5 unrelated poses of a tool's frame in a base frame.
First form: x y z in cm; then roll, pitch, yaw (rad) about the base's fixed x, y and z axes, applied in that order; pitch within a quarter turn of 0, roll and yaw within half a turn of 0.
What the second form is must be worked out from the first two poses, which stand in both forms.
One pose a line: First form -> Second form
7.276 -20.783 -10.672 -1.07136 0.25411 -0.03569 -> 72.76 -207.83 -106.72 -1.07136 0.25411 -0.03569
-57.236 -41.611 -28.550 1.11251 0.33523 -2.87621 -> -572.36 -416.11 -285.50 1.11251 0.33523 -2.87621
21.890 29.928 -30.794 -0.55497 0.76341 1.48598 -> 218.90 299.28 -307.94 -0.55497 0.76341 1.48598
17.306 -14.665 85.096 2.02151 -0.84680 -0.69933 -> 173.06 -146.65 850.96 2.02151 -0.84680 -0.69933
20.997 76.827 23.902 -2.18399 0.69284 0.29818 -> 209.97 768.27 239.02 -2.18399 0.69284 0.29818
